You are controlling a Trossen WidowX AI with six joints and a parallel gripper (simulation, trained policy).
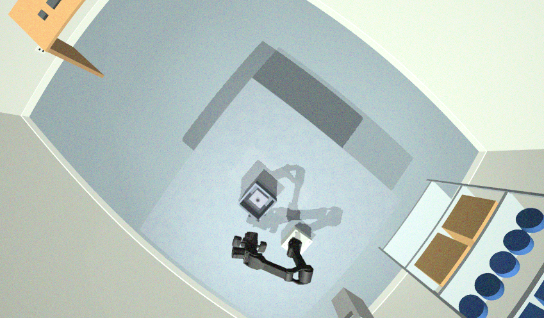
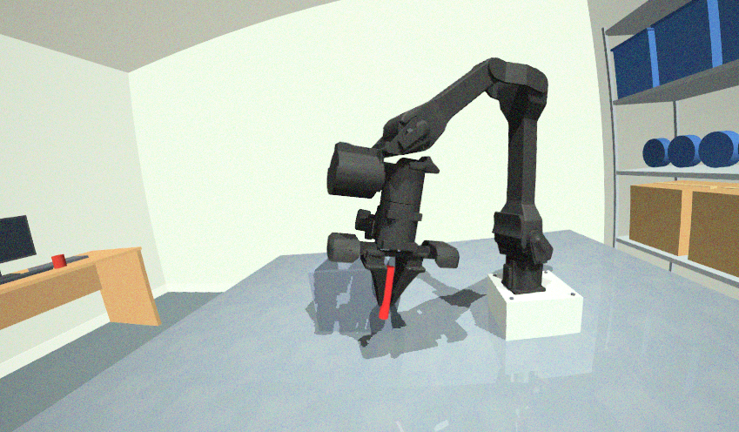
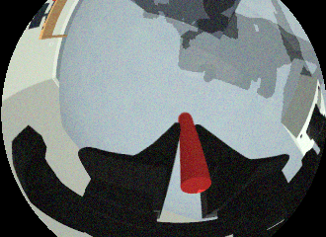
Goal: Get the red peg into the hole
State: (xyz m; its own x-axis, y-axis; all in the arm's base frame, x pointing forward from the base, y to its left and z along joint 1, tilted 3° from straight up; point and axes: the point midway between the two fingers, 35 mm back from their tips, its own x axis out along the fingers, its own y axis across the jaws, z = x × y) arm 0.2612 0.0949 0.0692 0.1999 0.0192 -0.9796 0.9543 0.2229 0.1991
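My gripper tip is now 210 mm to the left of the pale plate, 80 mm above it and 60 mm short of it. The rest, counted from my gripper tip: red peg (20 mm above).
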